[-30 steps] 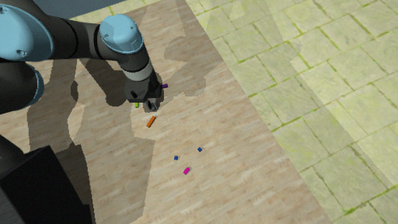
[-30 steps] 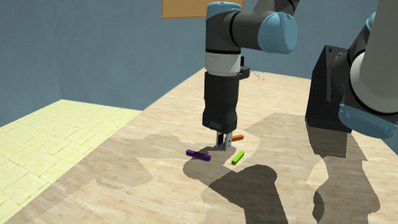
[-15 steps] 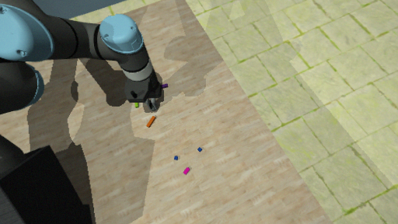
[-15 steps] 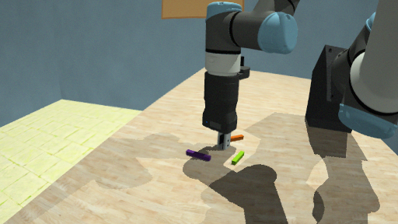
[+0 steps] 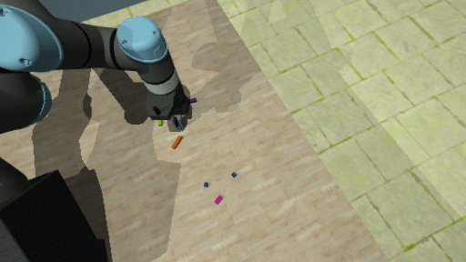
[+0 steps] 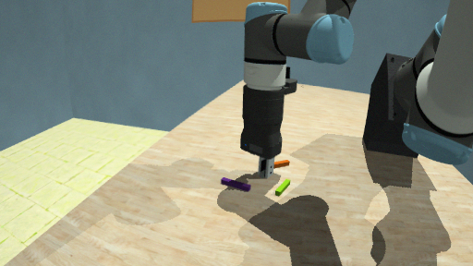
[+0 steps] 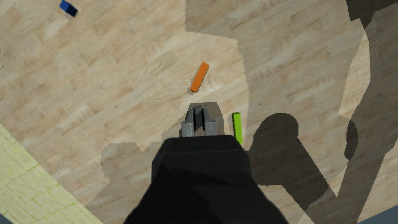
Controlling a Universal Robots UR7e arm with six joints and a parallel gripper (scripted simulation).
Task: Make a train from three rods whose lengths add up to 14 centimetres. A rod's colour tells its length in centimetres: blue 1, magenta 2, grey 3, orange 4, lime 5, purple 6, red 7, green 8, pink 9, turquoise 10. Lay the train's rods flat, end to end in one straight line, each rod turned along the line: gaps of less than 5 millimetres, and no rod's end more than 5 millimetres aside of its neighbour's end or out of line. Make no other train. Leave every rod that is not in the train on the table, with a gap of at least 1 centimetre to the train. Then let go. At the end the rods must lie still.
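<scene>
The orange rod lies 50 mm to the right of my hand, 30 mm behind it and 10 mm below it. From my hand the other things lie so: grey rod 10 mm below; then lime rod 50 mm to the left, 40 mm behind, 10 mm below; then purple rod 60 mm to the left, 50 mm ahead, 10 mm below.
</scene>
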